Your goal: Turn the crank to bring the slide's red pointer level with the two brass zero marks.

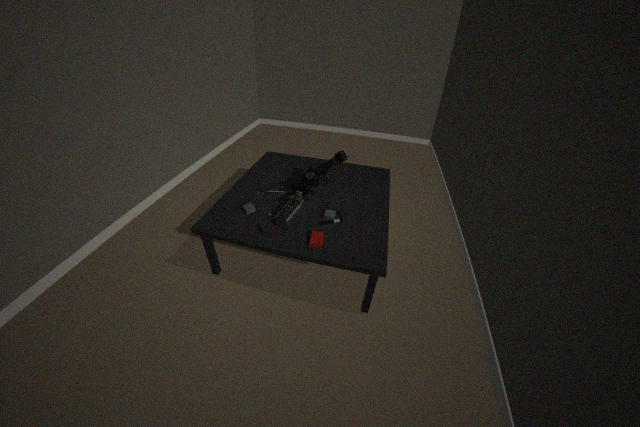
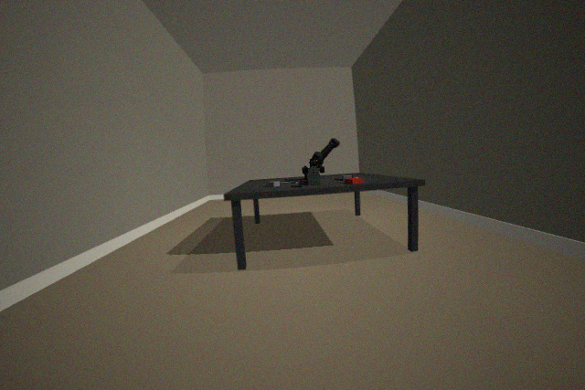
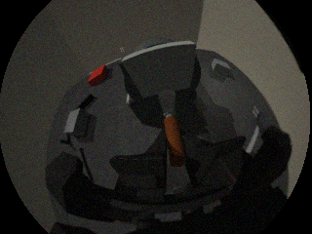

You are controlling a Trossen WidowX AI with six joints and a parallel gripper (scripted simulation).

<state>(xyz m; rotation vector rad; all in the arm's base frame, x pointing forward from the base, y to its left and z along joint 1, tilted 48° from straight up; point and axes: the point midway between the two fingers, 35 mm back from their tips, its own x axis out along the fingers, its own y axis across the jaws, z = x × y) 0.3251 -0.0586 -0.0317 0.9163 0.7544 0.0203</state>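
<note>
My gripper tip is now 120 mm short of the red pointer, 50 mm below it and 30 mm to the left of it. Round my gripper tip: crank handle (30 mm above, 20 mm behind).
</note>
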